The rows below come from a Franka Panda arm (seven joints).
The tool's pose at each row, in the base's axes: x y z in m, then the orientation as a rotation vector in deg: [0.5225 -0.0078 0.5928 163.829 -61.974 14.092]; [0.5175 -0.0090 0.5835 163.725 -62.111 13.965]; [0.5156 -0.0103 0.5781 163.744 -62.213 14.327]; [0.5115 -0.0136 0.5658 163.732 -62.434 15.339]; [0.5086 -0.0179 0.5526 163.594 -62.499 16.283]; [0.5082 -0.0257 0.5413 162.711 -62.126 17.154]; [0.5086 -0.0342 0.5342 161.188 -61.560 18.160]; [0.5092 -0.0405 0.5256 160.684 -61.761 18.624]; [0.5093 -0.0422 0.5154 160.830 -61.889 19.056]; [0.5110 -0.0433 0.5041 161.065 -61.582 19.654]
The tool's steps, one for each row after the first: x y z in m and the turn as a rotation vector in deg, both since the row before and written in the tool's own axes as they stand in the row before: [-0.0045 0.0041 0.0087 -0.092 -0.055 0.099]; [-0.0015 0.0022 0.0053 0.154 0.188 0.073]; [-0.0031 0.0050 0.0120 0.360 0.556 0.173]; [-0.0018 0.0051 0.0131 0.193 0.585 0.091]; [0.0026 0.0061 0.0121 -0.587 0.894 -0.080]; [0.0043 0.0060 0.0083 -1.139 1.253 -0.106]; [0.0025 0.0040 0.0096 -0.235 0.430 0.224]; [-0.0013 0.0008 0.0102 0.302 0.171 0.085]; [-0.0008 -0.0007 0.0114 0.328 0.300 -0.201]
